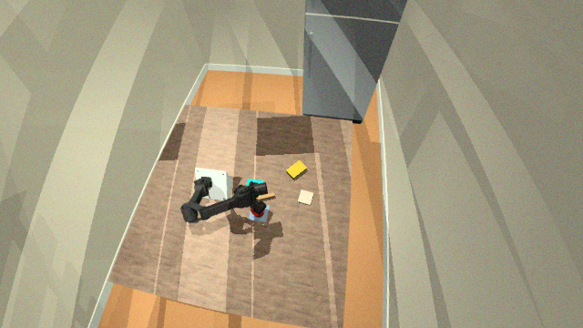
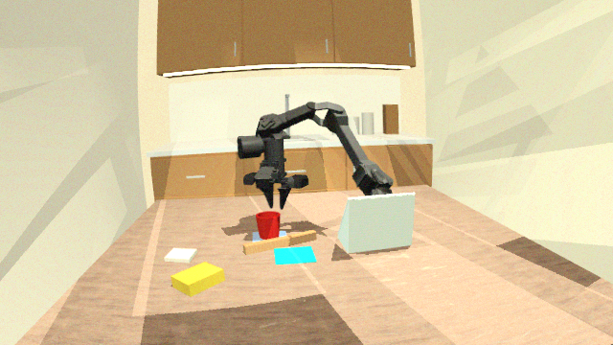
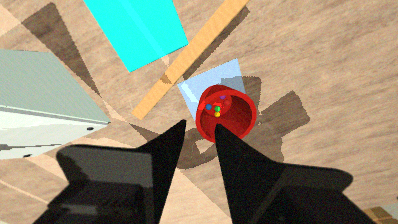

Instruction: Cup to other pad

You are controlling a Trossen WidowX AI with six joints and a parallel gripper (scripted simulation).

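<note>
My gripper tip is 6 cm above the red cup, 3 cm short of it and 2 cm to the left of it. Round my gripper tip: light blue pad: 10 cm below, 3 cm ahead, 2 cm to the right; then wooden stick: 9 cm below, 6 cm to the left; then cyan pad: 14 cm to the left, 10 cm below, 3 cm behind.
</note>
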